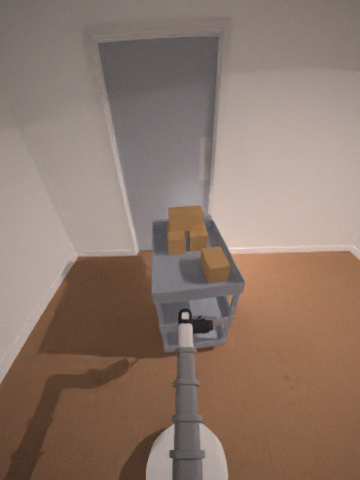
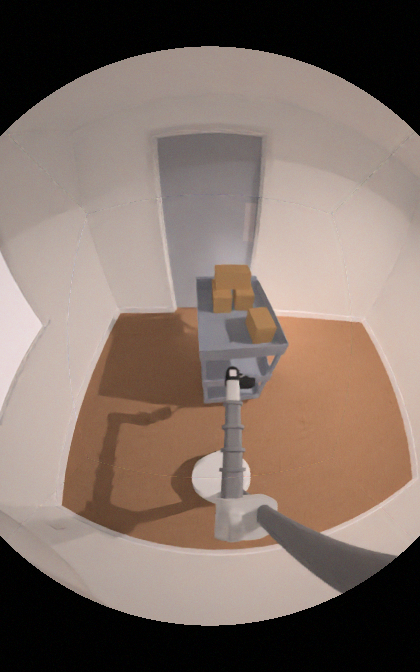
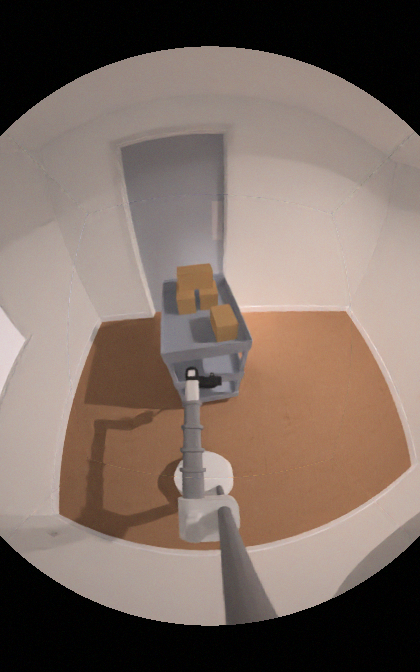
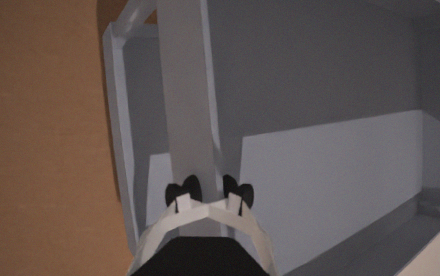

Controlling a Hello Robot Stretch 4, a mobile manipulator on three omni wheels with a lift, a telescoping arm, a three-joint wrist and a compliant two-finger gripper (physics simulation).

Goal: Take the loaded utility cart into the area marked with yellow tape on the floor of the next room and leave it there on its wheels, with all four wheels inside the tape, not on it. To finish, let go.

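Frame: origin at the robot's base, x ahead, y left, z up, level; metres.
Seen in the pictures: gripper, between the fingertips: [image 4: 210, 190].
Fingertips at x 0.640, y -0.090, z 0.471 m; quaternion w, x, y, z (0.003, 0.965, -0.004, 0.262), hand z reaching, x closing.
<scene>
Pixels of each thing's middle, then the offset from my fingertips to it. Level surfaces: height alone.
- larger box, middle of its body: [image 1: 185, 218] dx +0.447, dy +0.078, dz +0.472 m
- separate box, middle of its body: [image 1: 214, 264] dx +0.148, dy -0.074, dz +0.354 m
- brown floor, height of its surface: dz -0.498 m
The grey utility cart [image 1: 200, 291] [image 2: 245, 350] [image 3: 207, 348] stands upright, its far end close to a grey door; whether they touch I cannot tell. Several brown boxes are on its top tray: a larger box [image 1: 185, 217] [image 2: 232, 276] [image 3: 195, 276] at the far end, smaller ones in front of it, and a separate box [image 1: 215, 265] [image 2: 261, 325] [image 3: 223, 322] near the right front corner. My gripper [image 1: 207, 326] [image 2: 247, 382] [image 3: 214, 381] [image 4: 210, 190] is shut on the near rim of the cart's middle shelf, one finger on each side. The cart's wheels are hidden. No yellow tape shows.
The grey door [image 1: 160, 125] [image 2: 210, 215] [image 3: 175, 215] fills a white frame in the far wall and has a pale plate at its right edge. White walls [image 1: 290, 150] stand either side of it. My white base [image 1: 160, 457] is on the brown floor [image 1: 300, 350], behind the cart.
</scene>
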